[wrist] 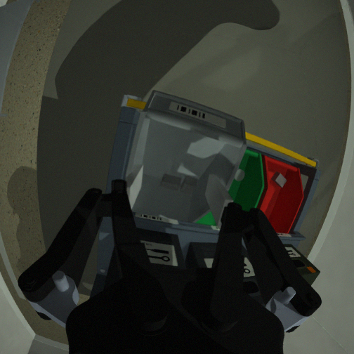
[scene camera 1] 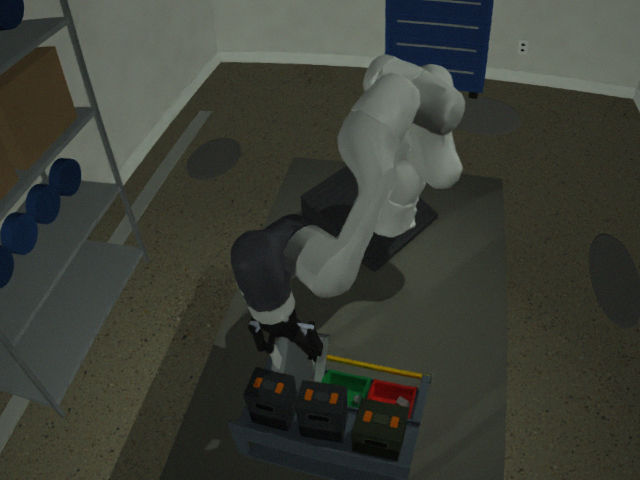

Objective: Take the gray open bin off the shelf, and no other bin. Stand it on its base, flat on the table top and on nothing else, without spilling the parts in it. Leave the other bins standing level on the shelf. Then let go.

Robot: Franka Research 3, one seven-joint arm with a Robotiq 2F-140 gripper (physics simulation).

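Note:
The gray open bin [scene camera 1: 298,364] [wrist: 185,145] is between the fingers of my gripper [scene camera 1: 290,354] [wrist: 174,179], which look shut on its two side walls. It looks raised above the blue-gray shelf [scene camera 1: 325,457] [wrist: 122,137] and somewhat tilted. In the wrist view its far rim overlaps the yellow bar. Small gray parts [wrist: 179,182] lie inside it. The green bin [scene camera 1: 343,387] [wrist: 250,185] and the red bin [scene camera 1: 392,395] [wrist: 275,202] stand side by side on the shelf, each with a part in it. The finger contact and the gray bin's underside are hidden.
Three dark toolboxes [scene camera 1: 271,408] [scene camera 1: 323,421] [scene camera 1: 379,434] with orange latches stand in a row in front of the bins. The yellow bar [scene camera 1: 377,366] runs along the far edge. A tall storage rack [scene camera 1: 108,147] stands at the left and a blue cabinet [scene camera 1: 436,36] at the back.

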